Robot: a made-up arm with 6 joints.
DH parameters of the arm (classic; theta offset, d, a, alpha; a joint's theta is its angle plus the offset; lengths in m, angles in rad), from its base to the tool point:
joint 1: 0 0.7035 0.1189 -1.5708
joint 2: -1.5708 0 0.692 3.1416
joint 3: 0 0 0.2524 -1.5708
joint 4: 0 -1.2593 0 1.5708
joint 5: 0 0 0 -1.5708
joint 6: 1.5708 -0.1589 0 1.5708
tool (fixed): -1.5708 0 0 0
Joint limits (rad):
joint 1: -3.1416..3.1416
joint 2: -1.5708..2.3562
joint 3: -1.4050..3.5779
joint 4: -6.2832..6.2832
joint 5: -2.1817..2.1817
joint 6: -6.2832..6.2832
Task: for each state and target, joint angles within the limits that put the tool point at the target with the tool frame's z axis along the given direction. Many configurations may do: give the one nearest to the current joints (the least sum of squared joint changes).
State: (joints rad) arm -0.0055 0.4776 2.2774 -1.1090 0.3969 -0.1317
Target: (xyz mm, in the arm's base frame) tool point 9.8 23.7 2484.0 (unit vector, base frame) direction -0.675 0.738 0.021
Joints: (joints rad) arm -0.7491 0.7712 2.6439 -0.4352 -0.3670 0.4913
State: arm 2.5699 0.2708 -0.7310 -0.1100 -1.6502 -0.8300
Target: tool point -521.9 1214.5 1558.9 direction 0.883 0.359 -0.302
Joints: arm 1.9403 -0.0733 -0.0221 -0.3073 -1.5690 -1.5704
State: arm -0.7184 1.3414 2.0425 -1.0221 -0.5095 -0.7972
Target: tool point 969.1 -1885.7 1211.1 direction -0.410 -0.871 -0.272
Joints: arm -1.1461 1.5076 1.6936 -1.2244 -0.7896 -0.6542
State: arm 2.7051 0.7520 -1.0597 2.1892 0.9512 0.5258
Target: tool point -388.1 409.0 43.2 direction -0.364 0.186 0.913
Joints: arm 2.0774 0.4663 -1.1547 2.0462 1.4971 -0.3734
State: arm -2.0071 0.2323 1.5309 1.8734 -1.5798 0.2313
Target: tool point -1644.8 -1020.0 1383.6 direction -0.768 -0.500 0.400
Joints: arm -2.5073 0.9873 0.9966 1.7955 -1.7203 -0.3790
